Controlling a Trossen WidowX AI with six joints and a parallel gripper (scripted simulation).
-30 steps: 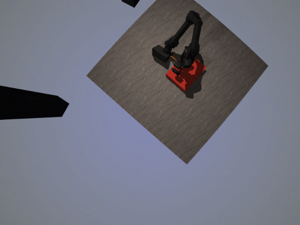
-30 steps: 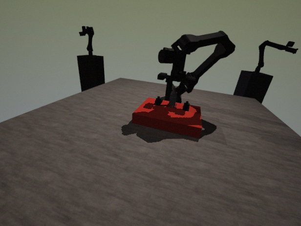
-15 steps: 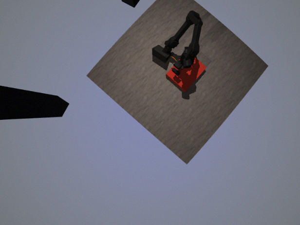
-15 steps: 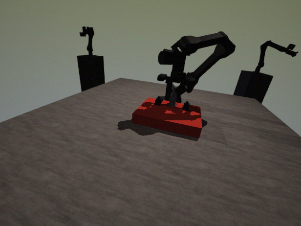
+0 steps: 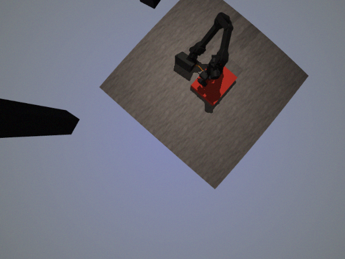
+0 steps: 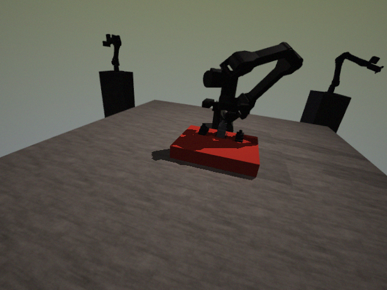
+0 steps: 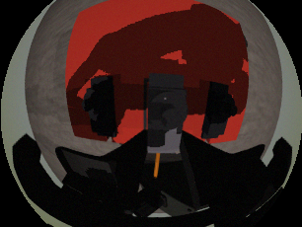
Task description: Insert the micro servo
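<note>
My gripper tip is now 12 cm short of the red deck, 6 cm above it and 2 cm to the left of it.
</note>
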